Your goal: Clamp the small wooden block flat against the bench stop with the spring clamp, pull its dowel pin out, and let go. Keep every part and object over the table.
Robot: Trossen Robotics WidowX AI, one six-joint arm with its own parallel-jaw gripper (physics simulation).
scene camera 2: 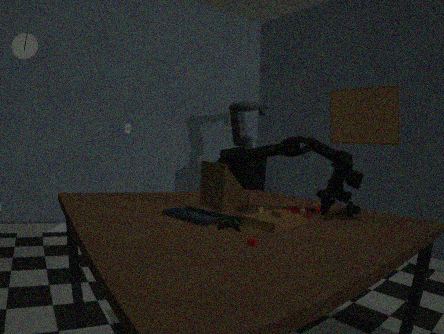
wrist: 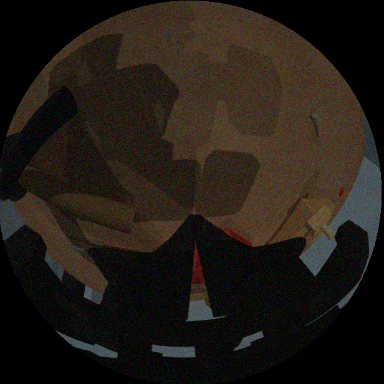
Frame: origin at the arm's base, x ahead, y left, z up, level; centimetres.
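Seen in the pictures: gripper, fingertip midpoint: (scene camera 2: 322, 214); arm's base, link origin: (scene camera 2: 216, 171).
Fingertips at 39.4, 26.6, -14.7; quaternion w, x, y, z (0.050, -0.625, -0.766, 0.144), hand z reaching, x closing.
Pixels of each thing's top centre, then the offset from my fingertips to it, as dx, dy, dz. "*": a spot on its surface instead.
- wooden board, surface spot: (scene camera 2: 292, 220) * +4.6, -26.2, +1.8
- small red piece, top centre: (scene camera 2: 251, 239) +10.3, -50.2, +0.1
- blue mat, top centre: (scene camera 2: 195, 212) -23.9, -46.4, +0.8
The small pale wooden block (wrist: 320, 217) is at the right of the wrist view, beside a long wooden strip (wrist: 290, 220). Its dowel pin (wrist: 328, 231) sticks out of it. In the scene view the wooden board (scene camera 2: 292, 220) lies near the table's middle; the block's seating against the stop is too dark to tell. A dark, splayed object (scene camera 2: 229, 223), possibly the spring clamp, lies in front of the board. My gripper (scene camera 2: 325, 213) (wrist: 193, 219) is shut and empty, low over the table, to the right of the board in the scene view.
A red tray (wrist: 197, 270) shows partly behind the fingers. A thick wooden handle (wrist: 97, 209) and a black bar (wrist: 45, 130) are at the left. A metal screw (wrist: 314, 116) lies at the right. A small red piece (scene camera 2: 252, 242), a blue mat (scene camera 2: 187, 215) and a wooden holder (scene camera 2: 212, 185) are on the table.
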